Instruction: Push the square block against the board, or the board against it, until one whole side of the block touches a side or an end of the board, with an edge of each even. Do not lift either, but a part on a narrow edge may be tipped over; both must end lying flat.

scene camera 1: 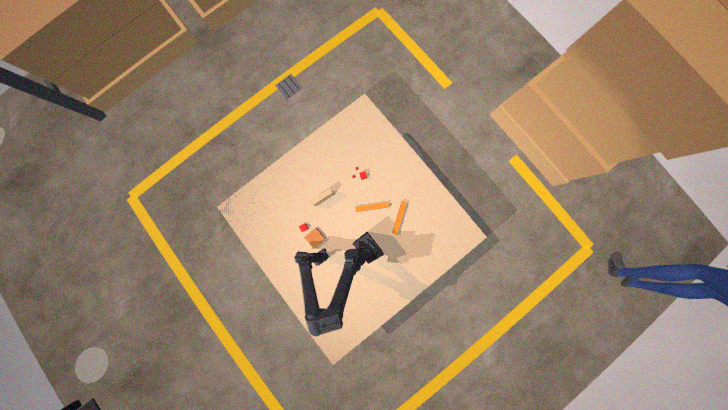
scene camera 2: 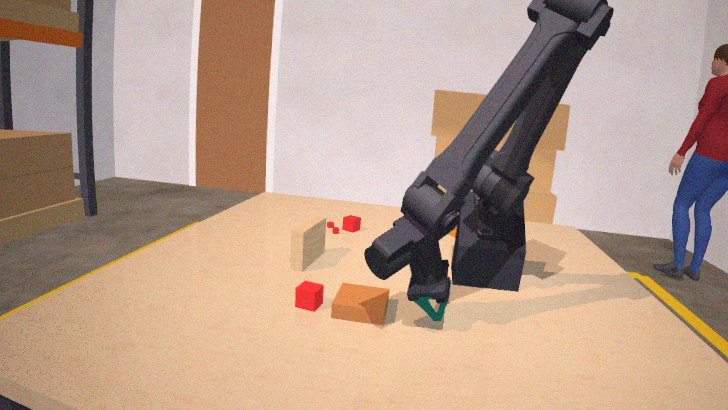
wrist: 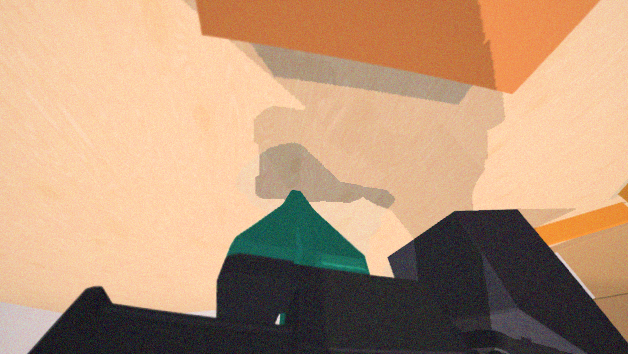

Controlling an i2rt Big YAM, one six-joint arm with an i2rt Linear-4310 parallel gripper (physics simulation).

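Frame: origin at the arm's base, x left, y back, z up, level; centimetres.
Where they show: gripper, between the fingertips: (scene camera 1: 327,256) (scene camera 2: 437,320) (wrist: 294,197); arm's base, origin of its link: (scene camera 1: 368,248) (scene camera 2: 493,216).
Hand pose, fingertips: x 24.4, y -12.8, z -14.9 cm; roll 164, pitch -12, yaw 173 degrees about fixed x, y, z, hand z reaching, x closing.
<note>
Each offset is from my fingertips to the centre of the thing.
The square block {dx -1.9, dy -14.6, dz +1.0 cm} (scene camera 1: 315,237) (scene camera 2: 360,304) (wrist: 350,40) is orange-brown and lies flat, partly in the arm's shadow. The board {dx -23.8, dy -30.4, dz +4.3 cm} (scene camera 1: 325,195) (scene camera 2: 314,244) is pale wood and stands upright on a narrow edge, farther back in the scene camera 2 view and well apart from the block. It does not show in the wrist view. My gripper (scene camera 2: 436,318) (wrist: 294,197) is shut and empty, its green tips low over the table beside the block, with a gap between them, on its right in the scene camera 2 view. In the scene camera 1 view the fingertips are hidden under the wrist.
A red cube {dx -1.1, dy -24.6, dz +1.5 cm} (scene camera 1: 304,227) (scene camera 2: 308,295) stands close to the block, on its side away from my gripper. Another red cube {dx -53.4, dy -24.0, dz +1.5 cm} (scene camera 1: 363,175) (scene camera 2: 351,223) and two tiny red cubes lie beyond the board. Two orange bars {dx -43.3, dy -4.3, dz +1.0 cm} (scene camera 1: 372,206) {dx -51.9, dy +13.0, dz +1.0 cm} (scene camera 1: 400,217) lie near the arm's base.
</note>
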